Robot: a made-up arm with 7 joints. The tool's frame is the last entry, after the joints.
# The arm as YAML. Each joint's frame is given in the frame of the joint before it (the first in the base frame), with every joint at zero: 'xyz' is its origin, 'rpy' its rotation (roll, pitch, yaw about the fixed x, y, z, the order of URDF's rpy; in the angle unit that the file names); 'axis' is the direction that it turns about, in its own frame. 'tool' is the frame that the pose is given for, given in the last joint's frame.
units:
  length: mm
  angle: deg
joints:
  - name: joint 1
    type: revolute
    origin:
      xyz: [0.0, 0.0, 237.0]
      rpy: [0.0, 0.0, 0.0]
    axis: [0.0, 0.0, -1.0]
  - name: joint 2
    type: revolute
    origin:
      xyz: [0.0, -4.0, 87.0]
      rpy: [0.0, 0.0, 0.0]
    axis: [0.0, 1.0, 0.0]
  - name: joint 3
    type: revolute
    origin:
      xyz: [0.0, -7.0, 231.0]
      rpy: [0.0, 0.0, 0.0]
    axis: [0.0, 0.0, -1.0]
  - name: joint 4
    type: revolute
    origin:
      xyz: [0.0, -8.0, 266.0]
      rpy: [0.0, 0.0, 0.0]
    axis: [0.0, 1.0, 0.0]
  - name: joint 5
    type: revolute
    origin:
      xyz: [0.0, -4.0, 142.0]
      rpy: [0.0, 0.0, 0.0]
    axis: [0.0, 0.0, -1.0]
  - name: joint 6
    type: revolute
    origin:
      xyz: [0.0, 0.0, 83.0]
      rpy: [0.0, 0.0, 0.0]
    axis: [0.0, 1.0, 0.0]
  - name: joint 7
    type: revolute
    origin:
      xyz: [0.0, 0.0, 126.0]
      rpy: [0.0, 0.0, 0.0]
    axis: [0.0, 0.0, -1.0]
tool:
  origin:
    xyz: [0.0, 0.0, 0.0]
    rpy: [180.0, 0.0, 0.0]
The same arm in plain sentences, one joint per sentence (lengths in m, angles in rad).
The arm has seven revolute joints in a row. What follows holds with every joint at zero, and every direction is one of the base frame's.
The first joint lies 0.237 m along +z from the base frame's origin and turns about -z.
The second joint lies 0.004 m along -y and 0.087 m along +z from the first joint and turns about +y.
The third joint lies 0.007 m along -y and 0.231 m along +z from the second joint and turns about -z.
The fourth joint lies 0.008 m along -y and 0.266 m along +z from the third joint and turns about +y.
The fifth joint lies 0.004 m along -y and 0.142 m along +z from the fourth joint and turns about -z.
The sixth joint lies 0.083 m along +z from the fifth joint and turns about +y.
The seventh joint lies 0.126 m along +z from the sixth joint and turns about -z.
The tool frame, which is the frame that the pose is given for, lies at the same point as the seventh joint; its axes are the base frame's turned by roll 3.1416, pitch 0 and yaw 0 rad (as in URDF: about the fixed x, then y, then z).

